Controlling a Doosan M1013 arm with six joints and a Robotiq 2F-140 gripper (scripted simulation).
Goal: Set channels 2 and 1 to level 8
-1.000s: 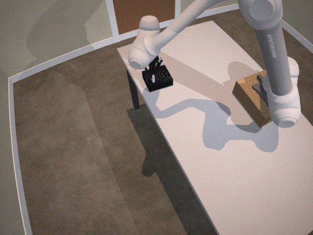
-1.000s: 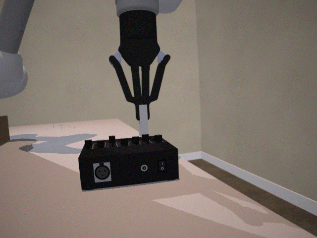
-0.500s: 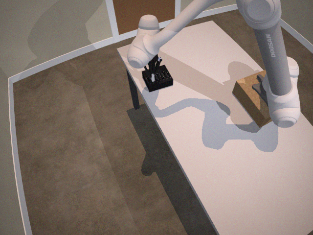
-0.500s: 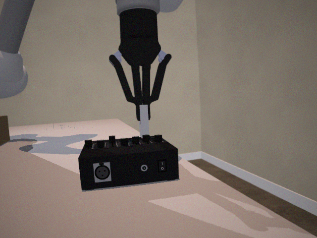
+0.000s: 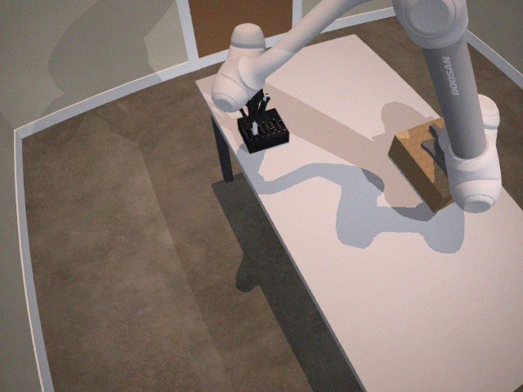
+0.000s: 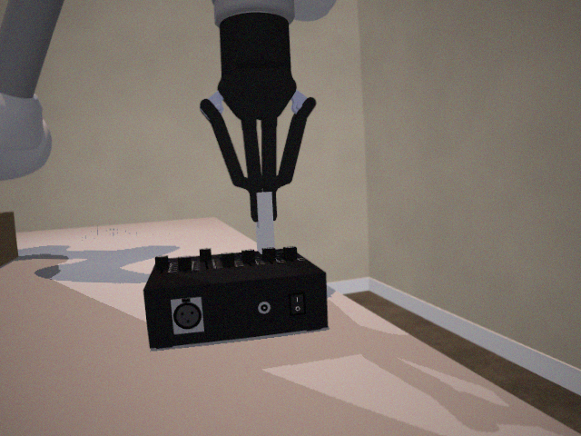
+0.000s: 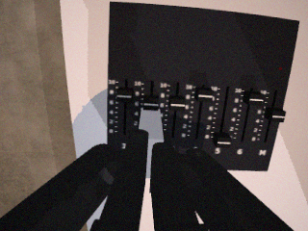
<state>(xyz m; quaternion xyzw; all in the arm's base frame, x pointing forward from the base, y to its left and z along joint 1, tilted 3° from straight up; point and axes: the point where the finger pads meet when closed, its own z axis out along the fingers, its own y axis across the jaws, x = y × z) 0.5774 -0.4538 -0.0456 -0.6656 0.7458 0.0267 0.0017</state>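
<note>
My gripper is now 30 mm to the left of the channel 1 fader cap, 30 mm above it and 20 mm short of it. From my hand the other things lie so: channel 5 fader cap 60 mm behind, 30 mm below, 20 mm to the left; channel 2 fader cap 30 mm below, 20 mm to the right.
</note>
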